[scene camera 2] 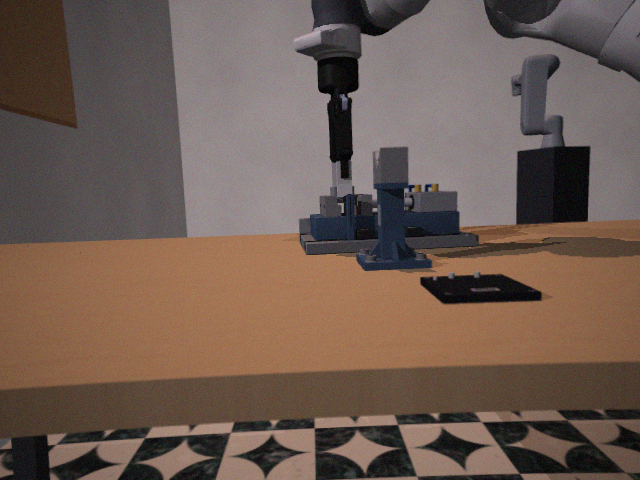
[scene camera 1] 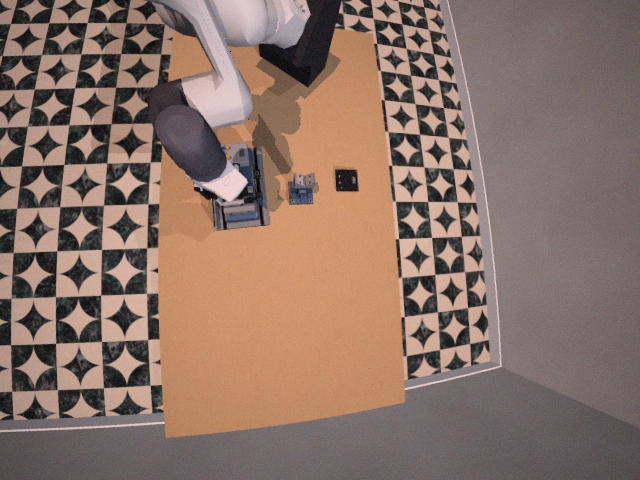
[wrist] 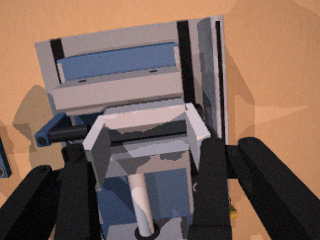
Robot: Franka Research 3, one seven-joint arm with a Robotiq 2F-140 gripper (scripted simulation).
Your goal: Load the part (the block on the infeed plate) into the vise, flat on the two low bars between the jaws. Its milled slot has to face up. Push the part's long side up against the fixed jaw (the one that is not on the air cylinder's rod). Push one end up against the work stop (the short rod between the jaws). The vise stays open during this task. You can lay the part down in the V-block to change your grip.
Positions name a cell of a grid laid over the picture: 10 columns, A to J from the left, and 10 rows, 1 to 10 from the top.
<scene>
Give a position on a part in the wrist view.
At E6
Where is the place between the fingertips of my gripper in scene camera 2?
At F5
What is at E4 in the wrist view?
A fixed jaw.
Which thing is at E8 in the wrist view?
An air cylinder rod.
</scene>
